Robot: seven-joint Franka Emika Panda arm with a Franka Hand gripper.
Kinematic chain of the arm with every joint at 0, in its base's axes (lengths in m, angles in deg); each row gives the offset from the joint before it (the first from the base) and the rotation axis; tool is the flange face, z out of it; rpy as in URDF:
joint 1: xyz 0 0 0.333 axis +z
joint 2: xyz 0 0 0 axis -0.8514 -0.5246 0
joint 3: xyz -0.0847 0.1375 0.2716 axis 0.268 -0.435 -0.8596
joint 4: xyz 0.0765 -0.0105 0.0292 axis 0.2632 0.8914 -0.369
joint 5: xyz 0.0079 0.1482 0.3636 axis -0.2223 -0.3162 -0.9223
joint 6: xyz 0 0 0 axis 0.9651 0.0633 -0.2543
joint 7: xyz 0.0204 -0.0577 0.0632 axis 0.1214 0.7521 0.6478
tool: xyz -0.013 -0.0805 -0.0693 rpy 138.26 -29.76 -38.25
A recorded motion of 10 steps. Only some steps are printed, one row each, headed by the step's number.
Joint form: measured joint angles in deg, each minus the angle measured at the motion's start. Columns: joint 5, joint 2, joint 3, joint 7, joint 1, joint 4, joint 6.
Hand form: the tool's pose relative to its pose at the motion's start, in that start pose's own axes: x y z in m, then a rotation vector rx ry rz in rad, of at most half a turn. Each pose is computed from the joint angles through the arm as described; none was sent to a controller.
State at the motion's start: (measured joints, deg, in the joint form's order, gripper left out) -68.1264 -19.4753 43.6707 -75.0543 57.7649 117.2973 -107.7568
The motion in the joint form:
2: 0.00 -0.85 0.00 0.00 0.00 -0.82 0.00
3: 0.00 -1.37 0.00 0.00 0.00 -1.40 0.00
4: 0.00 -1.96 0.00 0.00 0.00 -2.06 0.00
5: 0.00 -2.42 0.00 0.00 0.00 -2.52 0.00
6: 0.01 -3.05 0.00 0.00 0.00 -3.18 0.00
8: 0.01 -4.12 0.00 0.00 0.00 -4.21 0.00
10: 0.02 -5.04 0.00 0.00 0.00 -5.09 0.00
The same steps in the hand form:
2: 0.0032 -0.0034 0.0008 0.0001 -0.0008 -0.0001
3: 0.0054 -0.0058 0.0007 0.0011 -0.0004 -0.0002
4: 0.0079 -0.0086 0.0007 0.0023 0.0001 -0.0002
5: 0.0097 -0.0105 0.0010 0.0026 -0.0001 -0.0003
6: 0.0122 -0.0132 0.0014 0.0032 0.0000 -0.0005
8: 0.0162 -0.0174 0.0027 0.0033 -0.0011 -0.0005
10: 0.0196 -0.0210 0.0039 0.0032 -0.0020 -0.0007

